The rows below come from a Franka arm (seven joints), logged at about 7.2 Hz.
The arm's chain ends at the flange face. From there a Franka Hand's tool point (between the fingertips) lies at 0.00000 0.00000 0.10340 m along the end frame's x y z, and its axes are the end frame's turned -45 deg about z.
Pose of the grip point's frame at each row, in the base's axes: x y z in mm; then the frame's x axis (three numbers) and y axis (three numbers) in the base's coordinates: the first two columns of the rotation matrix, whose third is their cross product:
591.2, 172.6, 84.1, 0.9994, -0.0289, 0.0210, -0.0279, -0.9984, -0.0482
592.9, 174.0, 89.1, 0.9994, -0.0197, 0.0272, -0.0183, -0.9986, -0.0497
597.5, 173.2, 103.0, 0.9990, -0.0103, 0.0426, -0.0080, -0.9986, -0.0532
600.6, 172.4, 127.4, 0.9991, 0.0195, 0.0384, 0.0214, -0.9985, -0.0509
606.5, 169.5, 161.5, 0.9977, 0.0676, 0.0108, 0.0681, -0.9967, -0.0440
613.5, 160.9, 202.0, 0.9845, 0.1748, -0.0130, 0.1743, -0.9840, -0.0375
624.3, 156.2, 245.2, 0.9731, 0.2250, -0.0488, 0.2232, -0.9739, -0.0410
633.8, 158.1, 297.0, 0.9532, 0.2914, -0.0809, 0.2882, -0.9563, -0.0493
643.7, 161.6, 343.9, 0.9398, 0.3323, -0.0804, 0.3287, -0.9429, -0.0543
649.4, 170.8, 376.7, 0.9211, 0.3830, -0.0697, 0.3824, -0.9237, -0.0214
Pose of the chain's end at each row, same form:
588.9, 167.7, 187.4, 0.6870, -0.7264, -0.0192, -0.7264, -0.6855, -0.0489
590.0, 168.9, 192.3, 0.6937, -0.7200, -0.0159, -0.7196, -0.6922, -0.0544
593.0, 167.7, 206.2, 0.7007, -0.7134, -0.0075, -0.7121, -0.6988, -0.0677
596.7, 167.1, 230.6, 0.7216, -0.6923, -0.0088, -0.6913, -0.7198, -0.0631
605.7, 164.9, 264.8, 0.7536, -0.6570, -0.0235, -0.6573, -0.7526, -0.0387
615.5, 157.3, 305.3, 0.8194, -0.5722, -0.0357, -0.5729, -0.8194, -0.0173
630.2, 153.2, 348.4, 0.8459, -0.5296, -0.0635, -0.5303, -0.8478, 0.0055
643.3, 155.7, 399.9, 0.8778, -0.4702, -0.0921, -0.4702, -0.8823, 0.0223
653.4, 159.1, 446.8, 0.8970, -0.4318, -0.0952, -0.4321, -0.9017, 0.0185
656.9, 171.5, 479.8, 0.9217, -0.3823, -0.0644, -0.3809, -0.9240, 0.0342

